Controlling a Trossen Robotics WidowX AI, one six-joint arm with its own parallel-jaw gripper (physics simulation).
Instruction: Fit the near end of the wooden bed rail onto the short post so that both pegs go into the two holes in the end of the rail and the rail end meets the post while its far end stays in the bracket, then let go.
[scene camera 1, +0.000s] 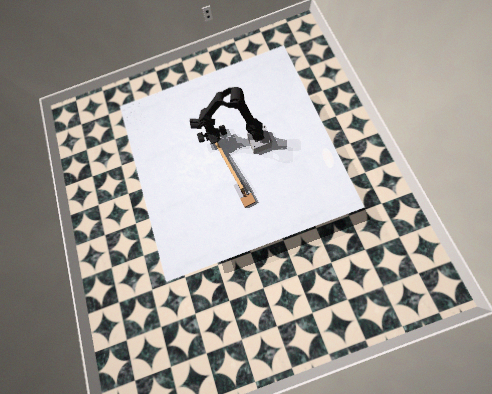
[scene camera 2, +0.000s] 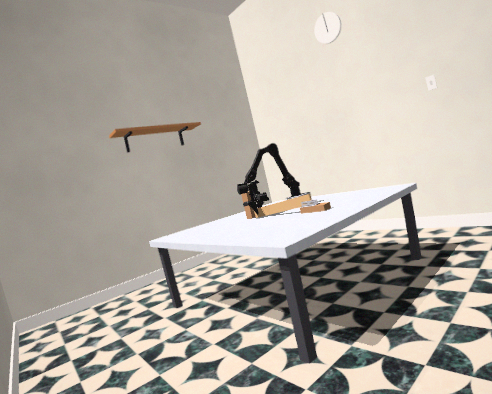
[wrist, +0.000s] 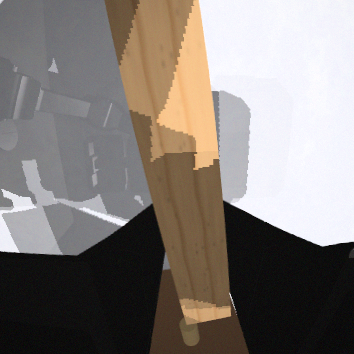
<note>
My gripper (wrist: 187, 206) grips a wooden bed rail (wrist: 162, 60). I also see a post (wrist: 168, 314).
</note>
